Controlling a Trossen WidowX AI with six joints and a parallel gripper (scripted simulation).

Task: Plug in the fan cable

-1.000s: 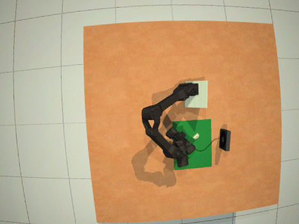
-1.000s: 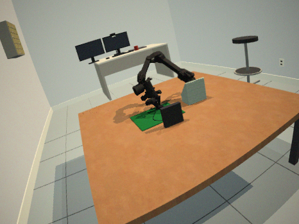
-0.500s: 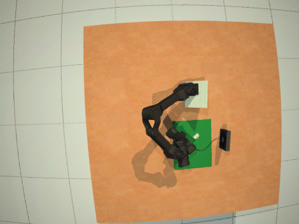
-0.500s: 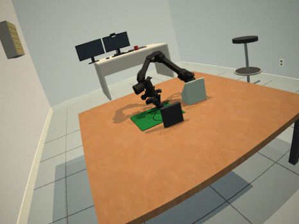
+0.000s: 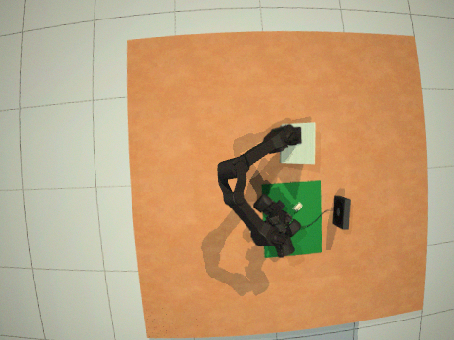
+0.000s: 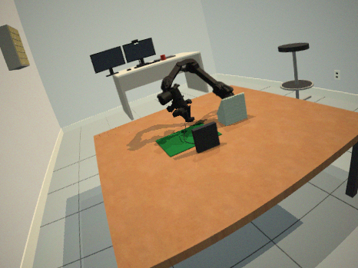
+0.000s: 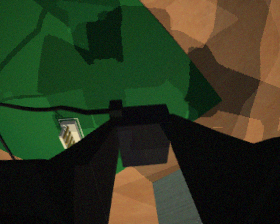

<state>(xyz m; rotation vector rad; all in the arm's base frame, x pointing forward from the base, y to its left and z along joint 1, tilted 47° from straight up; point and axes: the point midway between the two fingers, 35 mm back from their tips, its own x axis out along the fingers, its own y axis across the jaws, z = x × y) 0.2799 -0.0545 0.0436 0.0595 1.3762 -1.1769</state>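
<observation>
The pale fan header is 100 mm to the left of my gripper tip, 60 mm below it and 10 mm ahead of it. Round my gripper tip: green board (80 mm to the left, 80 mm below, 60 mm ahead); then dark fan plug (10 mm to the left, 10 mm behind); then black fan (260 mm to the left, 30 mm ahead).
</observation>
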